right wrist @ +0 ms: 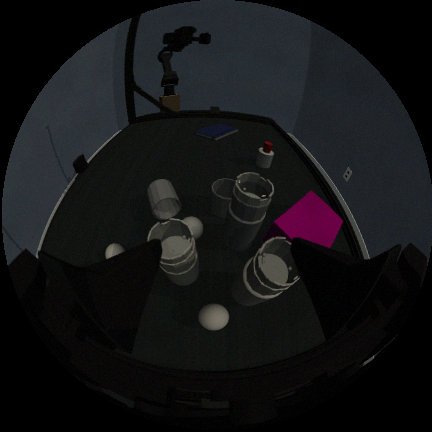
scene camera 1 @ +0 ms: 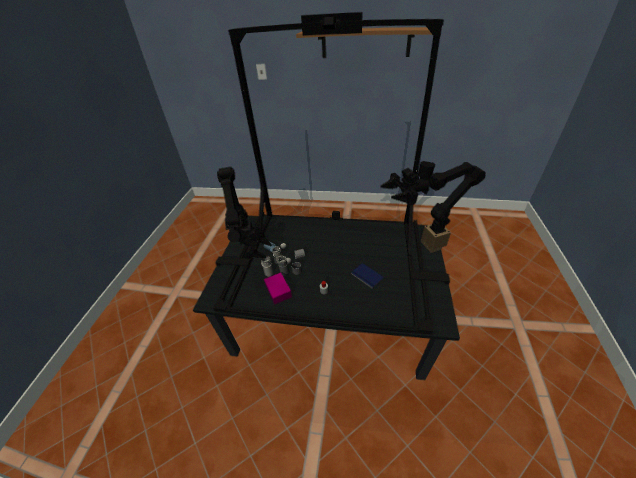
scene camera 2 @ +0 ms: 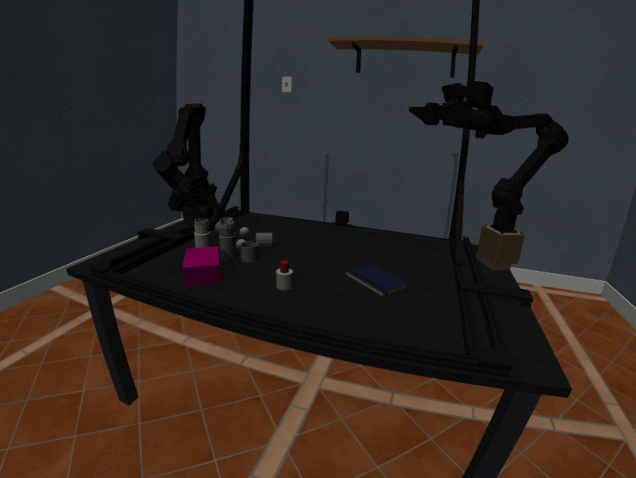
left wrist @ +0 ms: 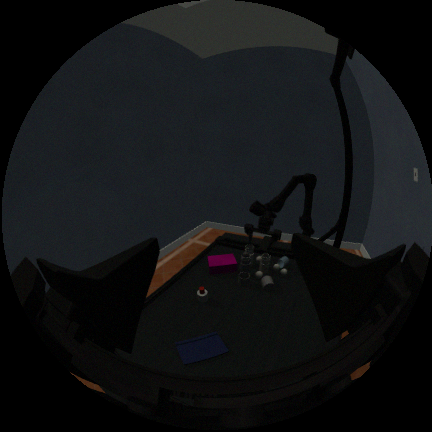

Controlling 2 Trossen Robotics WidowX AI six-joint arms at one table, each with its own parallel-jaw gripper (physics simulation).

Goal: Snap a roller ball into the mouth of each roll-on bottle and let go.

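Frame: origin at the left arm's base, x back, y right, z up, level; centimetres.
Seen in the pictures: left gripper, fingertip midpoint: (right wrist: 195,31) (scene camera 1: 385,191) (scene camera 2: 416,108) (left wrist: 226,243); right gripper, fingertip midpoint: (right wrist: 228,246) (scene camera 1: 269,251) (scene camera 2: 211,213) (left wrist: 257,246); left arm's base, origin of the base link: (right wrist: 168,94) (scene camera 1: 437,229) (scene camera 2: 503,229); right arm's base, origin of the base link: (scene camera 1: 242,225) (scene camera 2: 198,205).
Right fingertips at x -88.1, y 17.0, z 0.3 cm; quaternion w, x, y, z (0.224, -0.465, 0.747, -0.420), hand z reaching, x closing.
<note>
Offsets run from my right fingertips to a thing's middle.
Three grey bottles stand upright: one {dz -6.4, dx +5.1, dy -6.5 cm} (right wrist: 251,212) (scene camera 2: 227,245) beside the magenta box, one {dz -6.5, dx -2.6, dy -3.5 cm} (right wrist: 272,285) (scene camera 2: 201,239) nearer the right finger, one {dz -7.3, dx +4.0, dy +3.1 cm} (right wrist: 181,265) (scene camera 1: 276,251) by the left-hand finger. Their mouths look open. White balls lie loose: one {dz -10.0, dx -3.7, dy +2.5 cm} (right wrist: 214,317) nearest the right wrist camera, one {dz -10.0, dx +8.7, dy -0.4 cm} (right wrist: 192,227) (left wrist: 259,274) behind a bottle, one {dz -10.0, dx +9.0, dy +11.8 cm} (right wrist: 115,251) (left wrist: 283,271) at the left; another ball {dz -10.0, dx +4.6, dy +9.5 cm} (left wrist: 276,267) shows in the left wrist view. My right gripper (right wrist: 228,246) is open and empty, low behind the bottles. My left gripper (scene camera 1: 389,191) (left wrist: 226,243) is open and empty, high above the table.
A grey cup {dz -9.5, dx +11.4, dy -7.7 cm} (right wrist: 224,197) (scene camera 2: 249,252) stands upright; another {dz -9.4, dx +15.7, dy +1.8 cm} (right wrist: 164,199) (scene camera 2: 263,239) lies on its side. A light-blue object {dz -9.5, dx +1.6, dy +14.0 cm} (left wrist: 283,261) lies near the balls. A magenta box {dz -9.3, dx -0.7, dy -17.0 cm} (scene camera 1: 277,286), a white red-topped bottle {dz -8.6, dx +20.4, dy -24.8 cm} (scene camera 2: 284,279) and a blue book {dz -11.2, dx +43.7, dy -24.0 cm} (scene camera 1: 367,275) are also on the table.
</note>
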